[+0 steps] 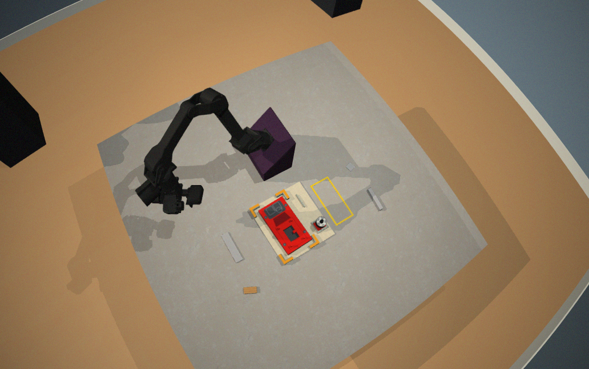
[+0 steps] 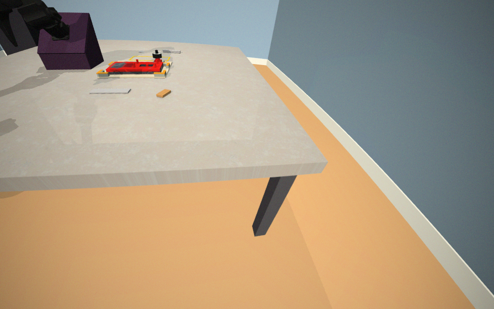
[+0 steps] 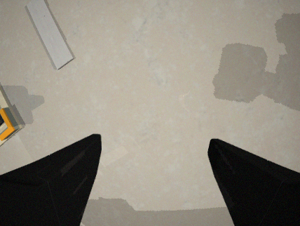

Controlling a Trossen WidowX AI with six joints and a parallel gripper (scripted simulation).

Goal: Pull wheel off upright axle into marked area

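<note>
Now: the wheel 29 cm ahead of my gripper tip, 40 cm to the left of it and 10 cm below it.
</note>
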